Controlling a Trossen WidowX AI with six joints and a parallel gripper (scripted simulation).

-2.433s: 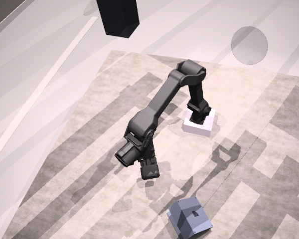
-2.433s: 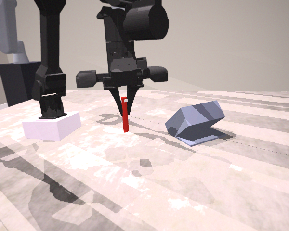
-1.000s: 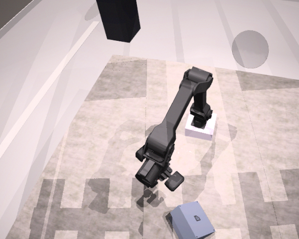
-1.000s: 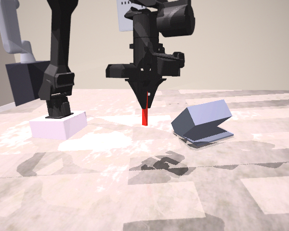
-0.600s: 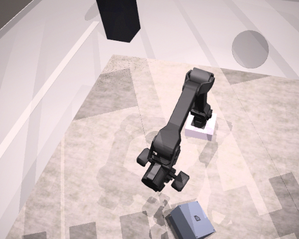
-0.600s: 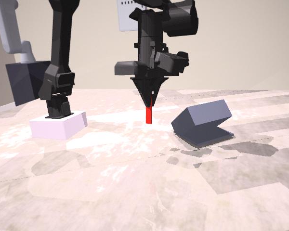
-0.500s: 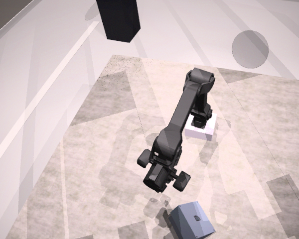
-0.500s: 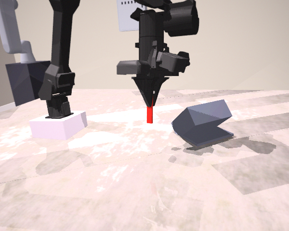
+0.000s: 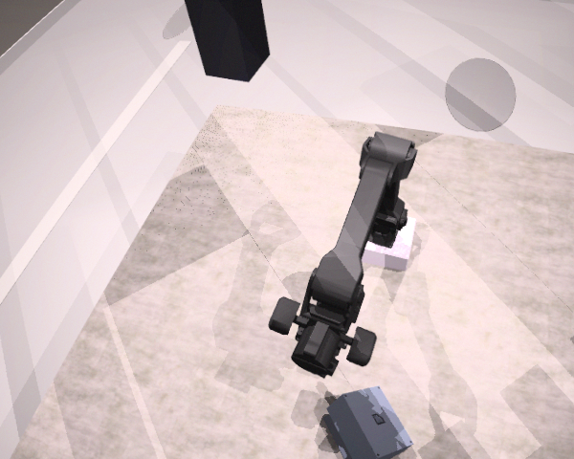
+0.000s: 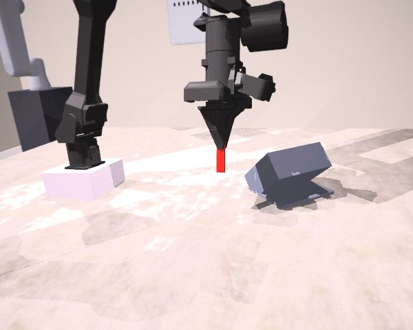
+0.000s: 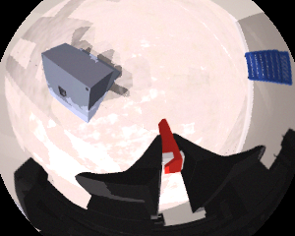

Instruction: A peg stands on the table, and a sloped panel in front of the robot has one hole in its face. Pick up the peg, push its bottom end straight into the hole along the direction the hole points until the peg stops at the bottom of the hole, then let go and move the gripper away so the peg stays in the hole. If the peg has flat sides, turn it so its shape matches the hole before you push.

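Now: gripper tip 9 cm short of the grey-blue sloped panel, 14 cm to the right of it and 8 cm above it. The rest, counted from my gripper tip: red peg: 2 cm above.
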